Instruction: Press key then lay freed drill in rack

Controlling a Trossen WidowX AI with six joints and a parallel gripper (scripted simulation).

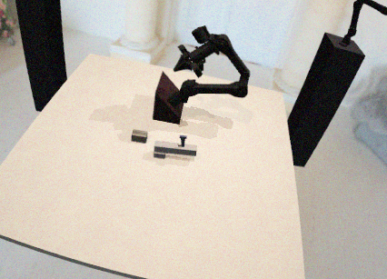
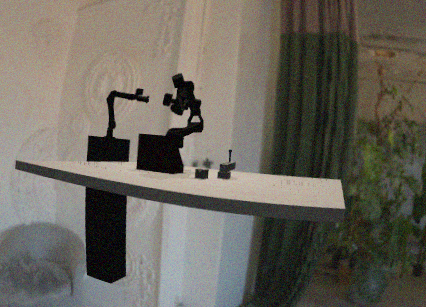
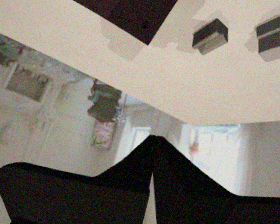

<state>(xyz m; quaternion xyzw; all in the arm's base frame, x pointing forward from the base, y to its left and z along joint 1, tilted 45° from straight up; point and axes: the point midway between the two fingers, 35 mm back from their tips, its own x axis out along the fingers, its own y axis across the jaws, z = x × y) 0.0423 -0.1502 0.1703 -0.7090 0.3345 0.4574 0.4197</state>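
The dark key lies 23 cm ahead of my gripper tip, 20 cm below it and 10 cm to the left of it. From my gripper tip the other things lie so: drill: 24 cm below, 23 cm ahead, 5 cm to the left; then grey rack: 28 cm below, 16 cm ahead, 10 cm to the right; then grey housing block: 25 cm below, 23 cm ahead, 7 cm to the left.
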